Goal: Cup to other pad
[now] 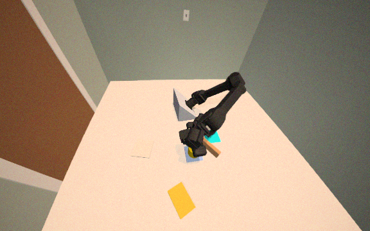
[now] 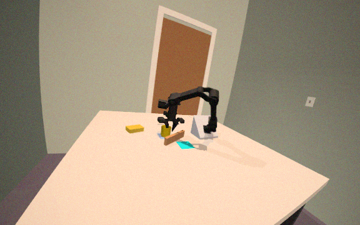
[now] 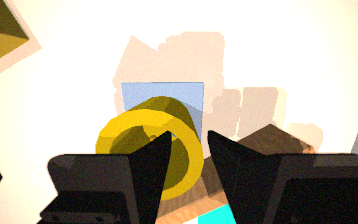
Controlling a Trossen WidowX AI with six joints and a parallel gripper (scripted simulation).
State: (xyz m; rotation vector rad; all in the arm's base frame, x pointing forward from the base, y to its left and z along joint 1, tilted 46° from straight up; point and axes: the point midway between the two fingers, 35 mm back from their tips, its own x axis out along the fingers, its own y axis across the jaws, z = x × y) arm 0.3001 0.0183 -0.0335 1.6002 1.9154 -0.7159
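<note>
Right now the light blue pad is 30 mm ahead of my gripper tip and 40 mm below it. The rest, counted from my gripper tip: cream pad: 20 mm behind, 280 mm to the right, 30 mm below; then wooden block: 20 mm behind, 70 mm to the left, 20 mm below; then cyan pad: 70 mm behind, 140 mm to the left, 40 mm below.
</note>
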